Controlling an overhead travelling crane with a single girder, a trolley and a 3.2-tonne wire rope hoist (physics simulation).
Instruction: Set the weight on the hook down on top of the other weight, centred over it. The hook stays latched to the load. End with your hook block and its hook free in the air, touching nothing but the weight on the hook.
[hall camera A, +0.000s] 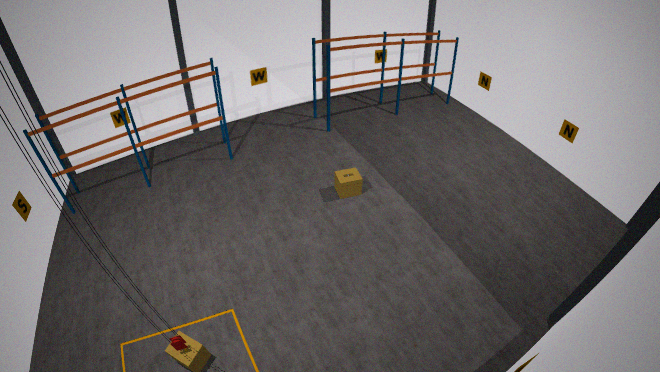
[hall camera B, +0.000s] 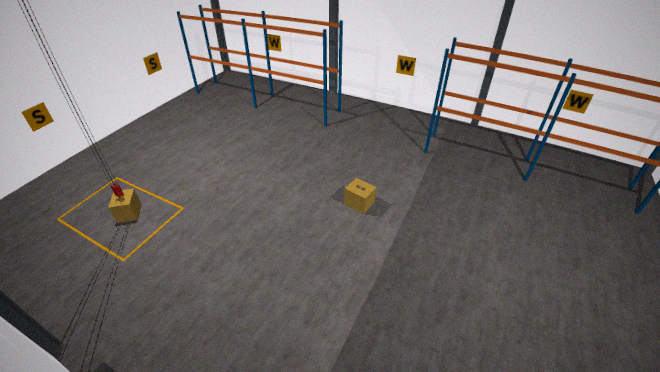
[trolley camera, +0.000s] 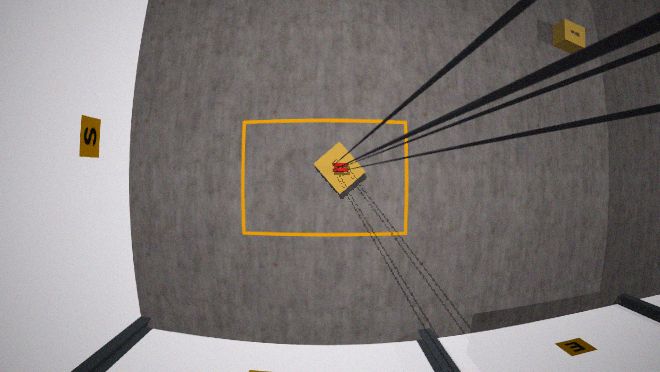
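My hook block with its hook (hall camera A: 178, 343) (hall camera B: 117, 190) (trolley camera: 341, 167) is red and sits over the top of a yellow box-shaped weight (hall camera A: 199, 359) (hall camera B: 125, 212) (trolley camera: 327, 162), with the hook shut on it. This weight is inside the orange floor outline (hall camera A: 150, 335) (hall camera B: 150, 193) (trolley camera: 243, 175), very low over or on the floor; a dark shadow shows close under it. Its contact with the floor cannot be told. The other yellow weight (hall camera A: 348, 186) (hall camera B: 359, 196) (trolley camera: 568, 35) stands upright on the floor, well apart, outside the outline, with a dark mark on its top.
One blue and orange rack (hall camera A: 136, 150) (hall camera B: 440, 80) and another such rack (hall camera A: 328, 100) (hall camera B: 325, 75) stand along the wall with the W signs. The hoist ropes slant across all views. Dark wall columns (trolley camera: 437, 350) stand at the hall's edge.
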